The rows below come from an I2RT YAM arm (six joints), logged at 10 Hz.
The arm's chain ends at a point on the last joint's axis. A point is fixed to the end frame.
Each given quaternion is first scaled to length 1.
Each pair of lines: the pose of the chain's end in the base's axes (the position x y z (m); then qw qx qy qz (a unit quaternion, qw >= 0)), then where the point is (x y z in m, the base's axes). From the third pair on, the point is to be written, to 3 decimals.
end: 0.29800 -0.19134 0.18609 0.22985 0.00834 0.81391 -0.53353
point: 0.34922 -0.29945 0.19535
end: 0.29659 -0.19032 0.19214 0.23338 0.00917 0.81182 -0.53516
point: 0.34791 -0.29830 0.20229
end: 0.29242 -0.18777 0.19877 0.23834 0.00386 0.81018 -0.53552
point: 0.345 -0.295 0.210
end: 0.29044 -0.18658 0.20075 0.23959 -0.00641 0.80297 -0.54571
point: 0.345 -0.293 0.214
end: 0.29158 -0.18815 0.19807 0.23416 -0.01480 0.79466 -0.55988
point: 0.346 -0.294 0.215
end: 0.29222 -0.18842 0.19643 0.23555 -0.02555 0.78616 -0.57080
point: 0.348 -0.293 0.216
